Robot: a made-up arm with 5 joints.
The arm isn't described. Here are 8 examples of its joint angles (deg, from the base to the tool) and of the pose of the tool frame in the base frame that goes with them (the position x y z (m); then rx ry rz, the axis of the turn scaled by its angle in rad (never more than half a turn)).
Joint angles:
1: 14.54 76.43 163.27 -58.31 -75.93
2: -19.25 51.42 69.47 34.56 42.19
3: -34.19 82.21 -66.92 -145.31 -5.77
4: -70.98 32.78 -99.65 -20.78 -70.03
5: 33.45 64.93 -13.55 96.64 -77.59
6: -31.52 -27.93 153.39 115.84 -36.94
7: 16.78 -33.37 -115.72 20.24 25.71
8: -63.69 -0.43 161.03 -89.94 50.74
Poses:
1: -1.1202 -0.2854 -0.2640 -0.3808 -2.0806 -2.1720
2: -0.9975 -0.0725 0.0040 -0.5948 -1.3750 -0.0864
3: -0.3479 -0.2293 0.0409 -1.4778 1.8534 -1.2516
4: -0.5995 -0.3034 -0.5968 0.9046 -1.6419 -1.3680
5: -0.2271 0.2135 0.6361 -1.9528 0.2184 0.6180
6: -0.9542 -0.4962 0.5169 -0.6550 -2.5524 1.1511
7: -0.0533 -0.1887 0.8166 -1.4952 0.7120 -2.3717
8: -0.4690 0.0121 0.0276 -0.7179 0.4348 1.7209
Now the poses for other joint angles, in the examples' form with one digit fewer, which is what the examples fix.
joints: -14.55 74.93 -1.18 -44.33 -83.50
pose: -0.690 -0.013 0.511 -0.119 -1.959 1.660
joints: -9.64 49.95 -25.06 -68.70 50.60
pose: -0.778 -0.235 0.032 1.312 -0.241 -0.425
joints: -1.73 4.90 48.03 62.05 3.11
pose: -0.607 0.034 0.765 -0.912 -0.579 0.521
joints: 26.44 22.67 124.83 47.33 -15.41
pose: -0.807 0.120 0.822 -0.408 -0.542 2.451
